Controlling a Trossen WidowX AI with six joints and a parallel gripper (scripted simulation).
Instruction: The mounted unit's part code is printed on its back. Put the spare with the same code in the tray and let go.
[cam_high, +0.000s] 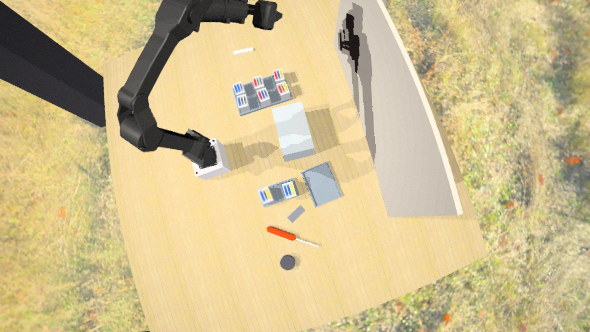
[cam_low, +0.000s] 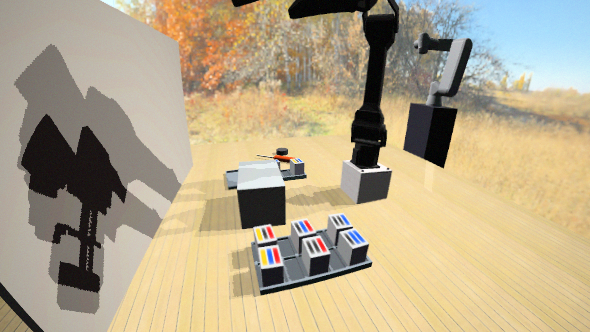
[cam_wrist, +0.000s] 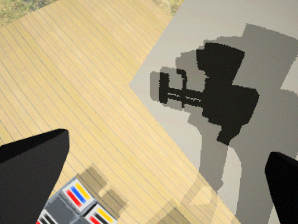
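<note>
Now: gripper tip 35 cm above the white spare and 15 cm past it. Round my gripper tip: curved beige panel (25 cm ahead, 22 cm to the right, 16 cm below); then pale grey box (34 cm below, 21 cm to the right); then grey-blue tray (40 cm to the right, 38 cm below, 5 cm ahead).
</note>
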